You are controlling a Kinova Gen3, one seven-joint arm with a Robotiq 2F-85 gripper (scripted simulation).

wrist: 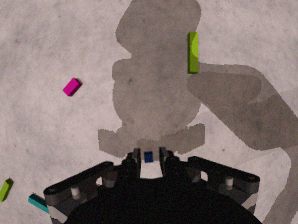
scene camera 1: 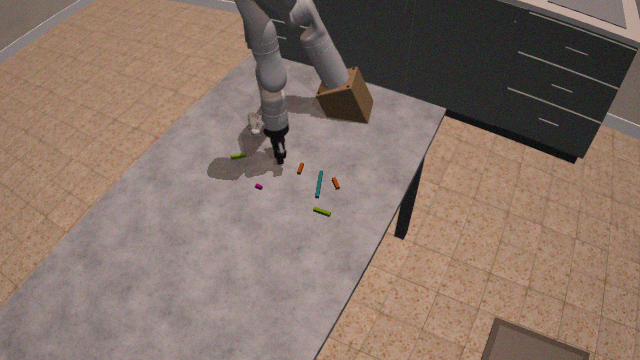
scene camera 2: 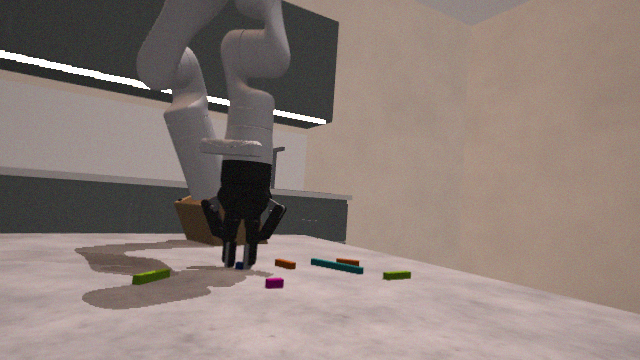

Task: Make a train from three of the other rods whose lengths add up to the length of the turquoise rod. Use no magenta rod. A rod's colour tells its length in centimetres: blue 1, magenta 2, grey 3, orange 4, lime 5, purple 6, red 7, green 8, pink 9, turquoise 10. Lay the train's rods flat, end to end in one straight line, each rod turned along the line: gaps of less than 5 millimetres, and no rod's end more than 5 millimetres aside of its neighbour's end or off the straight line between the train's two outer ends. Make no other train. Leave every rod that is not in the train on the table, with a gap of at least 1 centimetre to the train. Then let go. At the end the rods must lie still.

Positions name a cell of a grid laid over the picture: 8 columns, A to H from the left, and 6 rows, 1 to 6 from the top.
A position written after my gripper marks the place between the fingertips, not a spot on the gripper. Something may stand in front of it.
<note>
I see my gripper (scene camera 2: C5).
My gripper shows as well in the wrist view (wrist: E5).
</note>
